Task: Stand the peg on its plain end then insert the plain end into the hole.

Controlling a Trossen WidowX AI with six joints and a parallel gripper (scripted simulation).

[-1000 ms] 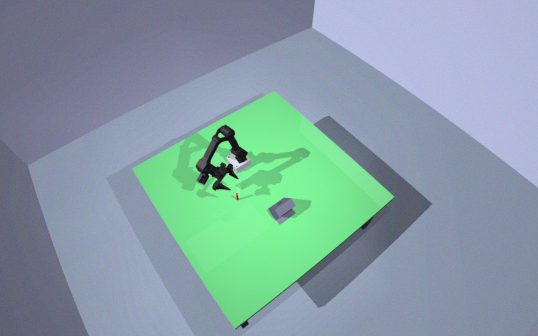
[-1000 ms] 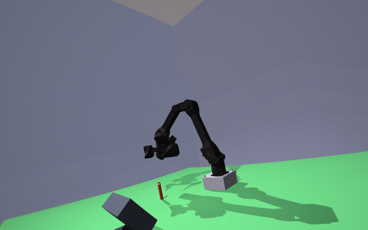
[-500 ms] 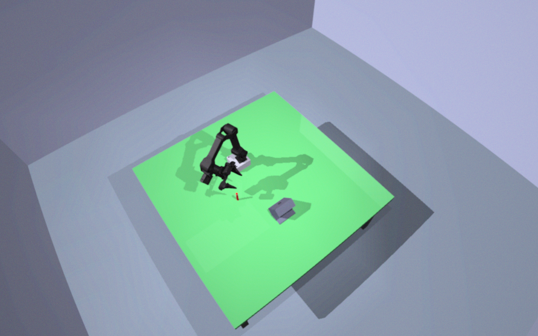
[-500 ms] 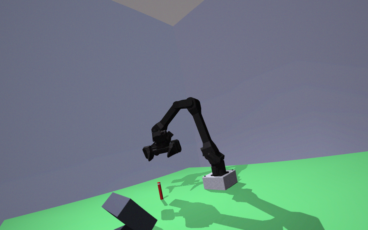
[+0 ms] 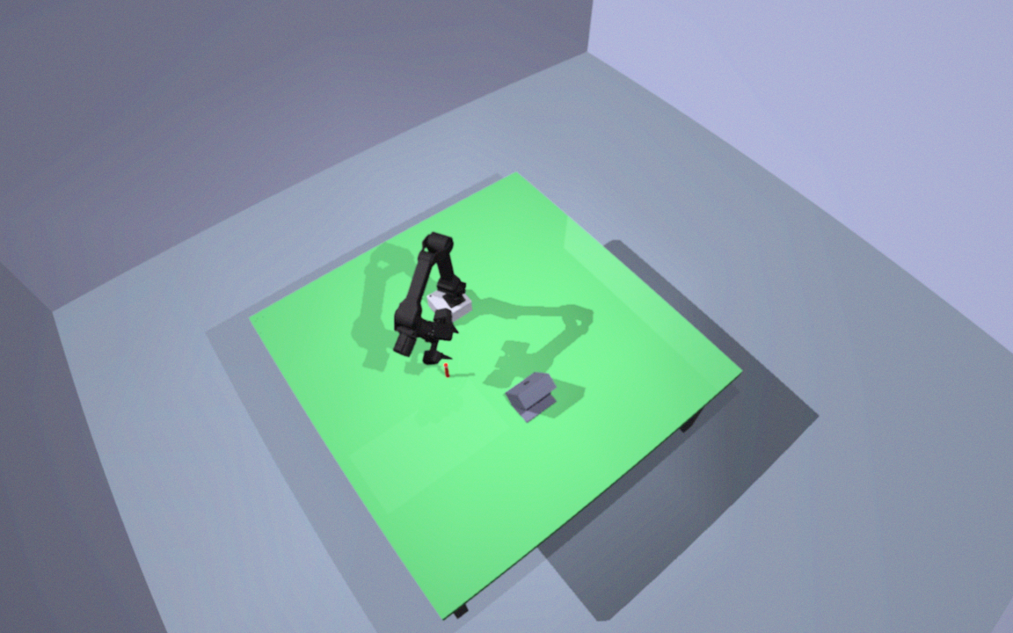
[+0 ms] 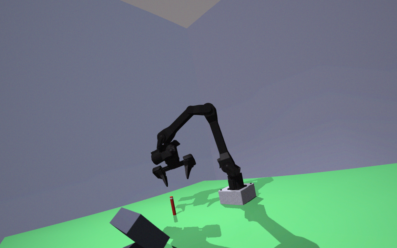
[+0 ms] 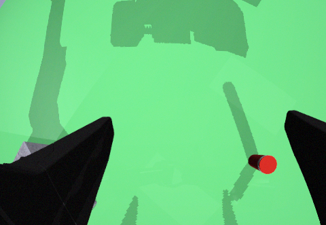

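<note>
My gripper tip is 1 cm short of the red peg, 5 cm to the left of it and 8 cm above it. Round my gripper tip: grey sloped panel 24 cm ahead, 14 cm to the left, 8 cm below.
</note>
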